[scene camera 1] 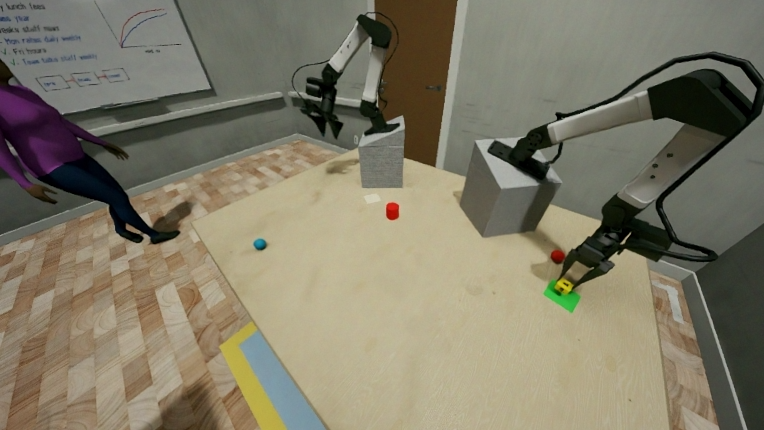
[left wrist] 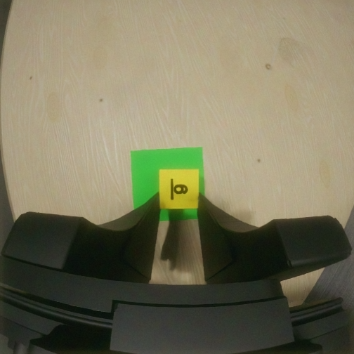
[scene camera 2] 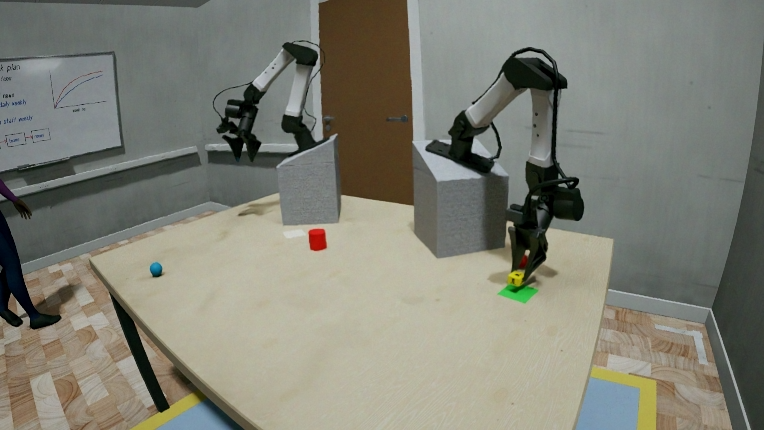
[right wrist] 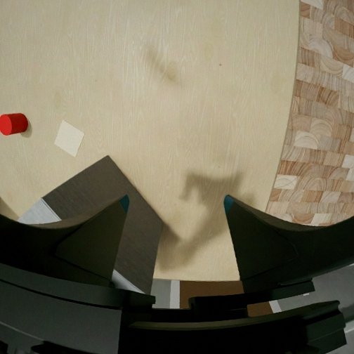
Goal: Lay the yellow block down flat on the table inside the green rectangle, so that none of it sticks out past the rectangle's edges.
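Where they show: left gripper, fingertip midpoint: [scene camera 1: 563, 285] [scene camera 2: 517, 278]; right gripper, fingertip midpoint: [scene camera 1: 329, 137] [scene camera 2: 244, 161]; left arm's base at its link origin: [scene camera 1: 516, 159] [scene camera 2: 459, 157]; right arm's base at its link origin: [scene camera 1: 381, 130] [scene camera 2: 308, 148].
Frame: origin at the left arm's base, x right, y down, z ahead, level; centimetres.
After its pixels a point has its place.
A small yellow block [scene camera 1: 563, 286] {x -25.6, y 21.3, z 24.4 cm} [scene camera 2: 515, 278] {x -26.1, y 21.5, z 24.8 cm} [left wrist: 179, 189] with a black 6 on its face is between the fingertips of my left gripper [scene camera 1: 565, 285] {x -26.1, y 22.6, z 22.6 cm} [scene camera 2: 517, 277] {x -26.1, y 22.6, z 22.6 cm} [left wrist: 178, 194], which is shut on it. The block is held low above the green rectangle [scene camera 1: 569, 303] {x -29.0, y 25.4, z 25.2 cm} [scene camera 2: 525, 295] {x -29.1, y 25.4, z 24.6 cm} [left wrist: 145, 172], with a shadow below it. In the left wrist view it appears over the rectangle's lower right part, and the rectangle's lower edge is partly hidden by block and fingers. My right gripper [scene camera 1: 328, 128] {x 76.2, y 2.3, z 20.2 cm} [scene camera 2: 243, 154] {x 76.2, y 2.3, z 20.2 cm} [right wrist: 176, 197] is open and empty, high above the table at the left.
A red ball [scene camera 1: 557, 256] {x -23.0, y 22.6, z 11.5 cm} [scene camera 2: 523, 261] {x -24.3, y 23.1, z 11.4 cm} lies close behind the left gripper. A red cylinder [scene camera 1: 392, 211] {x 32.2, y 21.1, z 27.5 cm} [scene camera 2: 317, 239] {x 32.0, y 22.0, z 27.2 cm} [right wrist: 14, 124] and a pale square [scene camera 1: 372, 198] {x 49.2, y 25.4, z 21.1 cm} [scene camera 2: 294, 233] {x 49.5, y 25.4, z 20.8 cm} [right wrist: 69, 138] are farther left. A blue ball [scene camera 1: 259, 244] {x 58.6, y 22.3, z 70.3 cm} [scene camera 2: 156, 269] {x 58.4, y 22.8, z 70.4 cm} lies near the left edge. Grey pedestals [scene camera 1: 499, 208] {x -1.9, y 11.9, z 13.4 cm} [scene camera 2: 465, 213] {x -5.8, y 13.6, z 8.9 cm} [scene camera 1: 382, 162] {x 51.1, y 11.4, z 10.9 cm} carry the arms.
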